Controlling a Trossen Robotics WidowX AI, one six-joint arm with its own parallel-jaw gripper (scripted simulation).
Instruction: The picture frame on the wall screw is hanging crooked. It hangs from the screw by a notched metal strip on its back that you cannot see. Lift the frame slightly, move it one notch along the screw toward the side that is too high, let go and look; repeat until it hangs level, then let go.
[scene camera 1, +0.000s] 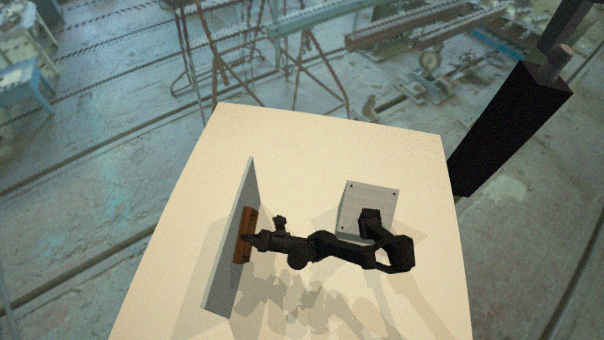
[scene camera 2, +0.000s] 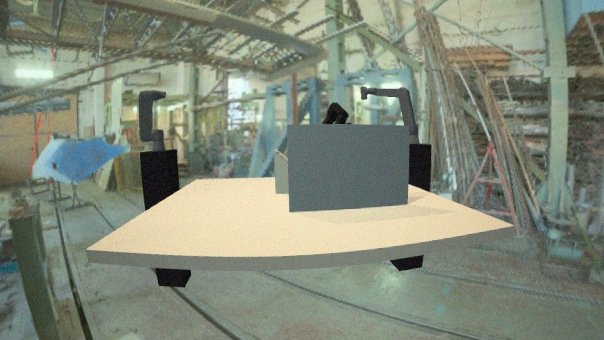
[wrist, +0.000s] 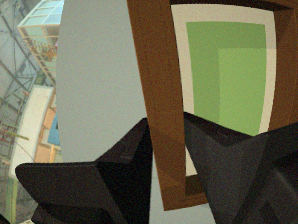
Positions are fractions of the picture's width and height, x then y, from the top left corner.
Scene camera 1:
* my gripper: 0.40, 0.70
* brown wooden picture frame: 0.40, 0.75, held by my gripper
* grey wall panel: 0.37, 0.84
